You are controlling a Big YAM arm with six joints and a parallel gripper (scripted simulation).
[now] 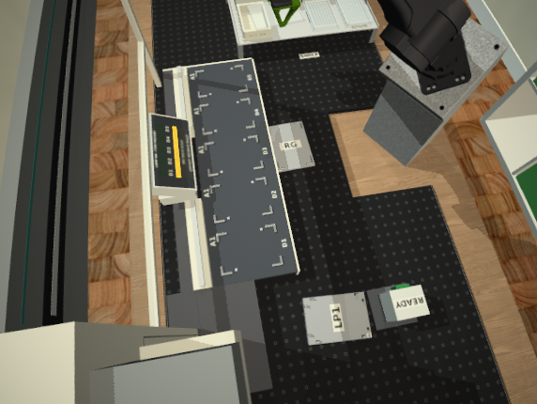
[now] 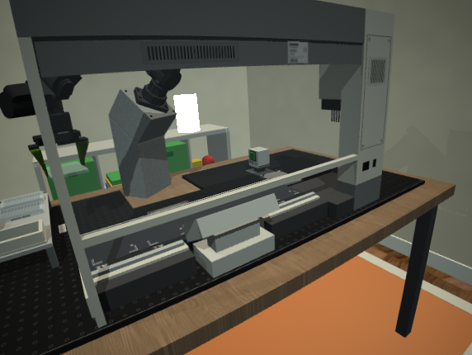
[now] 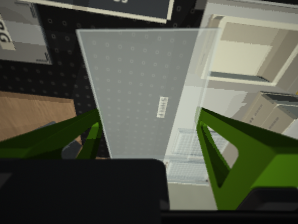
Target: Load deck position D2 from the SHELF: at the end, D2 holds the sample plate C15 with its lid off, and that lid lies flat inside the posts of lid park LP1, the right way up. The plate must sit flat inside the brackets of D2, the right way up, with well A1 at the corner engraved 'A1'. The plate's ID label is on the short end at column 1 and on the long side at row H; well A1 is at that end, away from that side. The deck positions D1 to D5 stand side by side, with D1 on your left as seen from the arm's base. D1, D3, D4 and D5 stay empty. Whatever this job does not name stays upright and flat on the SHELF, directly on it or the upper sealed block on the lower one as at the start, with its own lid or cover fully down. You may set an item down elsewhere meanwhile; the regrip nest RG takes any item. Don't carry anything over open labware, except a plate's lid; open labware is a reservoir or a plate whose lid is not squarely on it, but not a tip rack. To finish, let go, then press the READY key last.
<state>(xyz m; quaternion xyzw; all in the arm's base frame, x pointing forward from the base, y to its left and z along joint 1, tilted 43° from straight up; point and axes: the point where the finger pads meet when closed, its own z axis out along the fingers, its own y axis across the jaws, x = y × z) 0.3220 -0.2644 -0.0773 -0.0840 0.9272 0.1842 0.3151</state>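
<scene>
The clear plate lid is right at my hand. From my hand the other things lie so: sample plate (140 mm behind, 180 mm to the right, 140 mm below); then cream reservoir (70 mm ahead, 130 mm to the right, 140 mm below); then shelf label (110 mm behind, 70 mm to the right, 210 mm below).
</scene>
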